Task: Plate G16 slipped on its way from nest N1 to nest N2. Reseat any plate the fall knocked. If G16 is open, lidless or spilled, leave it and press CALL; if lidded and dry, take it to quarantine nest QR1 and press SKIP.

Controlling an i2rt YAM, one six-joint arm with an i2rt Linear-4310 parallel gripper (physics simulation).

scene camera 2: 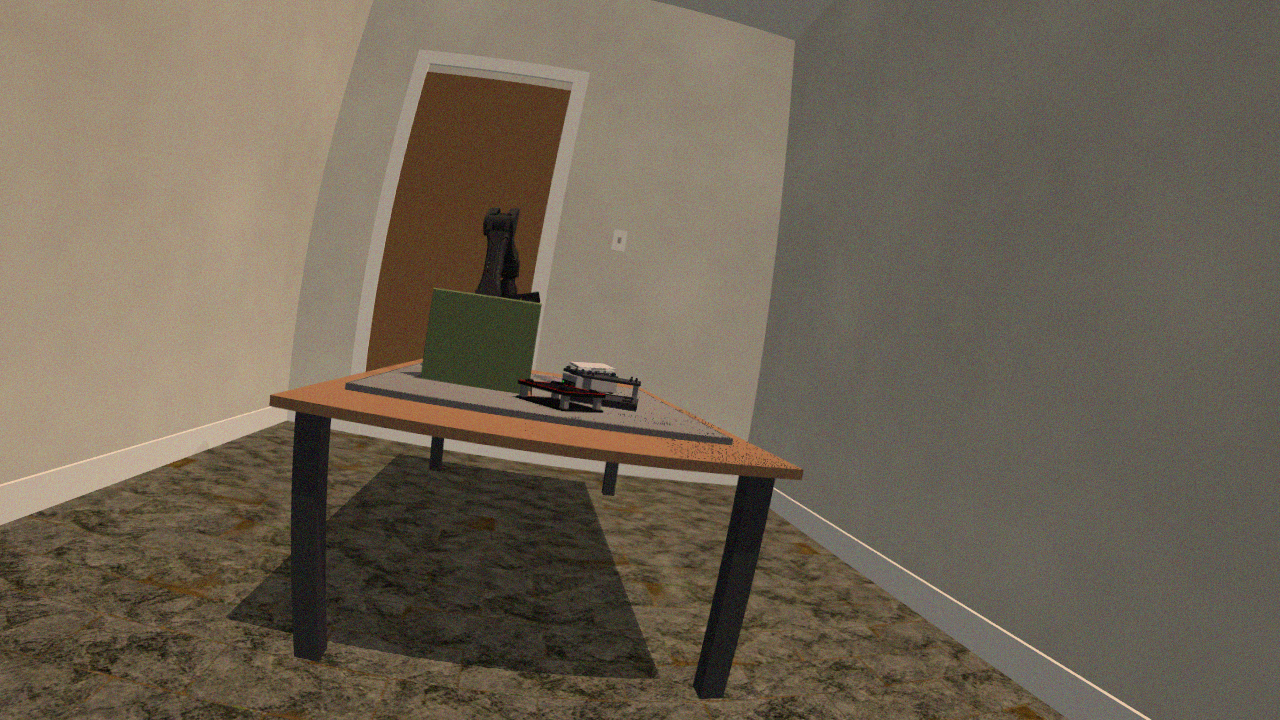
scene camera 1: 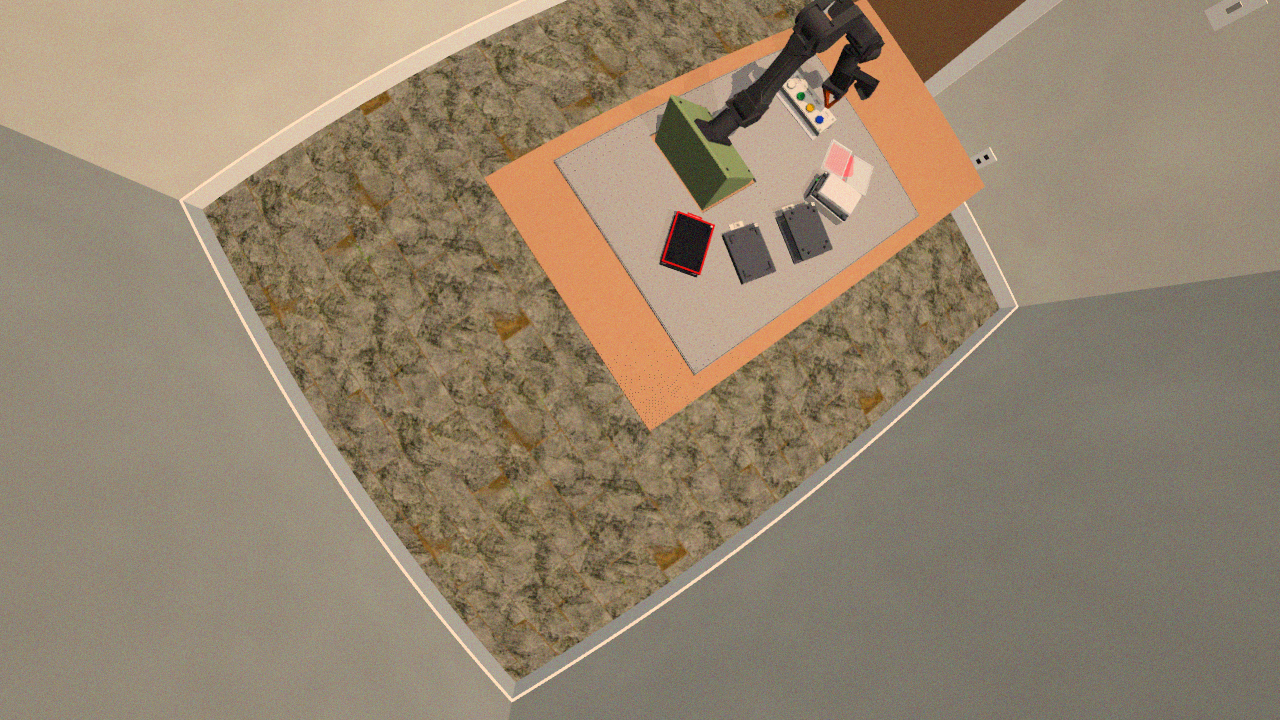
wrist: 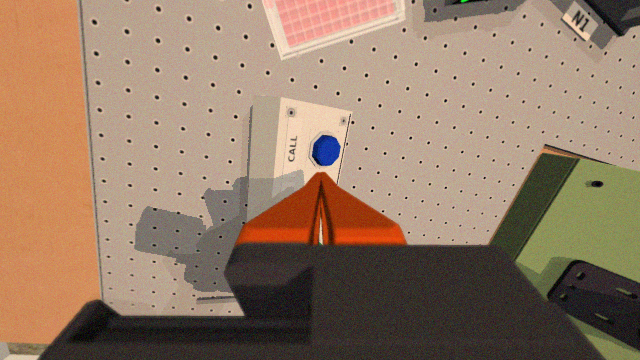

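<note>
My gripper is shut and empty, tips pointing down over the pale button box. In the wrist view the tips are just below the blue CALL button and apart from it in the picture; the fingers hide the SKIP button there, but the yellow button shows in scene camera 1. A pink gridded plate lies on the pegboard beyond the box. A pale, clear rectangle lies beside it; I cannot tell if it is a lid. Its plate label is unreadable. The N1 label shows at top right.
A green block carries the arm base. A white-topped unit stands beyond the pink plate. Two dark nests and a red-rimmed nest stand along the pegboard.
</note>
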